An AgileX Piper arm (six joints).
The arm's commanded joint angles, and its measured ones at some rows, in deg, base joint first. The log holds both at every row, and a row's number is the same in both.
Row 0, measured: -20.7 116.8 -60.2 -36.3 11.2 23.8
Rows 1 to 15, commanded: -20.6 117.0 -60.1 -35.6 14.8 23.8; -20.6 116.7 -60.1 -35.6 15.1 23.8; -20.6 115.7 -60.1 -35.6 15.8 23.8; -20.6 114.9 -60.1 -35.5 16.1 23.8; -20.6 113.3 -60.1 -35.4 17.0 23.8; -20.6 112.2 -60.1 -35.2 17.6 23.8; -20.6 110.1 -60.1 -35.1 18.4 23.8; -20.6 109.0 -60.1 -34.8 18.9 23.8; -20.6 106.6 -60.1 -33.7 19.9 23.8; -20.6 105.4 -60.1 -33.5 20.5 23.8; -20.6 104.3 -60.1 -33.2 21.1 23.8; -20.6 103.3 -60.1 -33.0 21.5 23.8; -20.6 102.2 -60.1 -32.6 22.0 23.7; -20.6 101.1 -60.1 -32.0 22.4 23.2; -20.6 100.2 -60.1 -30.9 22.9 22.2
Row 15, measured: -20.7 104.1 -60.2 -33.4 21.1 23.8
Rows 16 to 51, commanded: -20.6 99.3 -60.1 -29.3 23.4 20.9; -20.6 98.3 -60.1 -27.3 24.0 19.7; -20.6 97.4 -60.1 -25.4 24.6 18.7; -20.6 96.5 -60.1 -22.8 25.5 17.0; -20.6 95.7 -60.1 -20.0 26.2 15.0; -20.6 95.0 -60.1 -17.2 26.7 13.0; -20.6 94.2 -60.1 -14.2 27.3 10.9; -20.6 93.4 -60.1 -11.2 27.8 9.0; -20.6 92.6 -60.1 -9.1 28.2 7.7; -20.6 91.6 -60.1 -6.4 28.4 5.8; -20.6 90.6 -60.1 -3.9 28.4 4.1; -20.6 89.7 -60.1 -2.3 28.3 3.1; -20.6 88.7 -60.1 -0.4 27.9 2.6; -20.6 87.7 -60.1 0.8 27.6 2.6; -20.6 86.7 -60.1 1.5 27.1 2.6; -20.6 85.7 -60.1 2.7 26.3 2.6; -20.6 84.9 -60.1 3.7 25.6 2.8; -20.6 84.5 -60.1 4.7 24.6 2.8; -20.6 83.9 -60.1 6.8 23.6 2.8; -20.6 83.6 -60.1 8.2 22.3 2.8; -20.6 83.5 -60.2 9.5 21.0 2.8; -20.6 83.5 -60.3 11.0 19.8 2.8; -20.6 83.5 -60.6 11.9 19.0 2.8; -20.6 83.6 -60.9 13.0 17.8 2.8; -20.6 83.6 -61.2 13.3 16.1 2.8; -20.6 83.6 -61.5 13.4 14.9 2.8; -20.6 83.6 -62.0 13.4 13.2 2.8; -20.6 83.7 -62.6 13.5 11.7 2.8; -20.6 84.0 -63.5 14.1 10.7 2.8; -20.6 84.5 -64.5 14.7 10.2 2.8; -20.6 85.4 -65.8 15.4 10.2 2.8; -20.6 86.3 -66.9 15.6 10.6 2.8; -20.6 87.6 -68.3 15.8 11.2 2.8; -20.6 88.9 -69.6 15.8 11.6 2.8; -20.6 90.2 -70.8 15.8 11.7 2.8; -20.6 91.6 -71.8 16.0 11.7 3.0
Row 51, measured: -20.7 87.1 -68.1 15.2 11.9 3.2
